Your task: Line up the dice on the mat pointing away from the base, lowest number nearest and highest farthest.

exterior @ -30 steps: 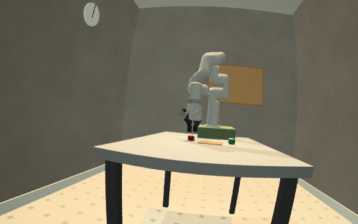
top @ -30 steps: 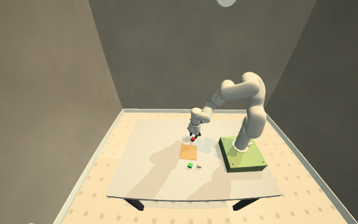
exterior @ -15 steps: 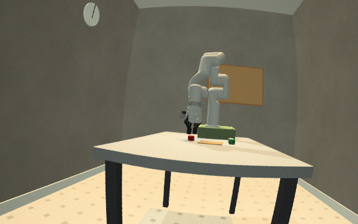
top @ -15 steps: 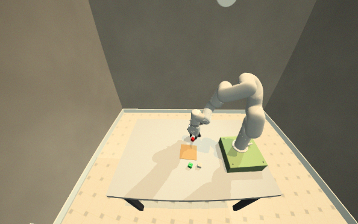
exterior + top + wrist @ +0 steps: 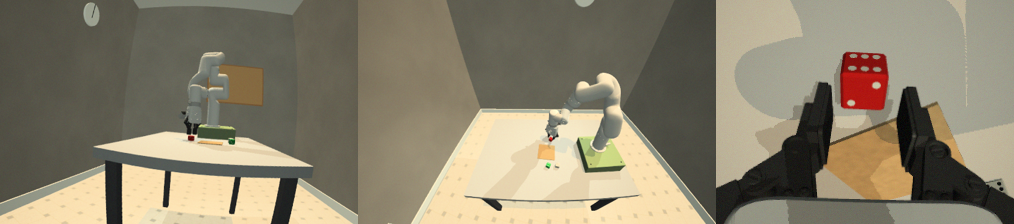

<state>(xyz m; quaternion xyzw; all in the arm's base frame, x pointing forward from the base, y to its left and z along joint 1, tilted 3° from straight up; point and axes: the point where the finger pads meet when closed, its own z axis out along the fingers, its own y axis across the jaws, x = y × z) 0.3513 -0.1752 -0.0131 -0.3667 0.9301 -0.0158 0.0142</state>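
Right now my hand is 40 mm above the red die. Also, from my hand: green die (240 mm to the left, 70 mm ahead, 40 mm below); white die (250 mm to the left, 40 mm below); mat (120 mm to the left, 60 mm ahead, 50 mm below).
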